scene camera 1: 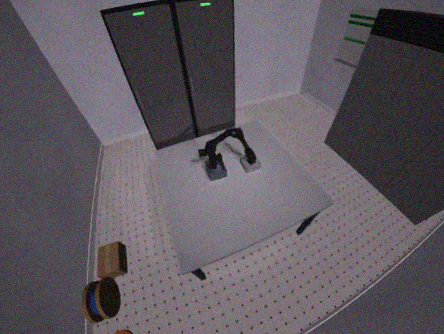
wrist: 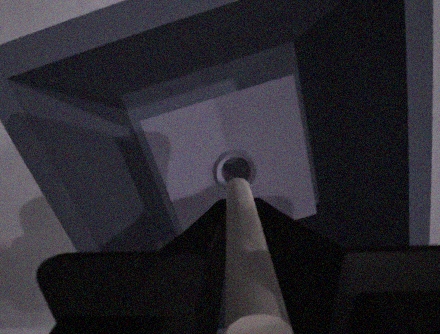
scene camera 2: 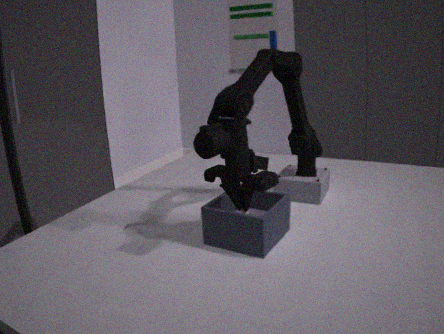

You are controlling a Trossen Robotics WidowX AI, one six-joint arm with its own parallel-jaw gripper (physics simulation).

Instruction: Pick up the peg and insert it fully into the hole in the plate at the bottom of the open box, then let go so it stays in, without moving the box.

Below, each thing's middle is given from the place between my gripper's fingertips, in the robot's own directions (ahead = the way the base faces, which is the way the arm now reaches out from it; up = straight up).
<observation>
Right now my hand is 10 mm past the blue-grey box (scene camera 2: 256,236), 10 mm to the right of it and 30 mm above it. From my hand the other things lie so: plate (wrist: 261,125): 10 mm behind, 10 mm to the left, 40 mm below.
</observation>
